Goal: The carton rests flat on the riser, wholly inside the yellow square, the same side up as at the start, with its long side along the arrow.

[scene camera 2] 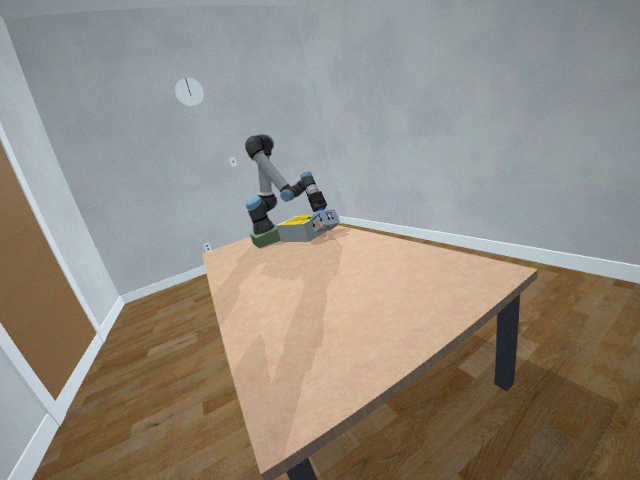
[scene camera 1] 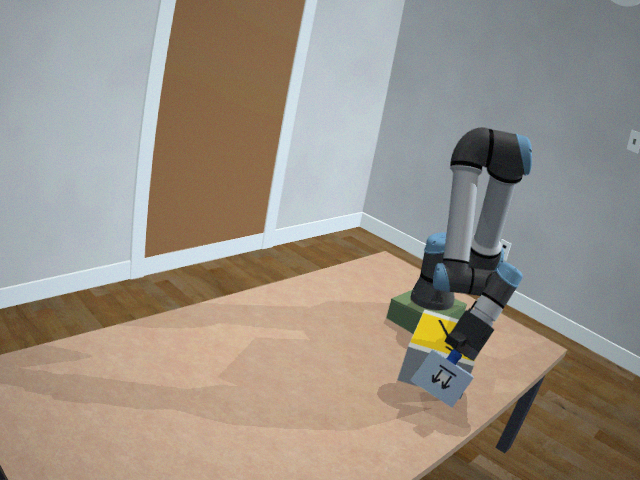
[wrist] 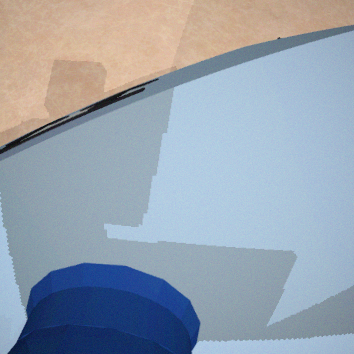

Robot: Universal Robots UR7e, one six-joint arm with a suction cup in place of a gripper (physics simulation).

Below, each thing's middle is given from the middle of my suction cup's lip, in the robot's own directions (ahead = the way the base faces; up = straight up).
I see the carton [scene camera 1: 446, 381] 2 cm ahead of my suction cup and 6 cm below it. From my suction cup the other things lie so: riser [scene camera 1: 432, 329] 14 cm behind, 11 cm to the right, 10 cm below.
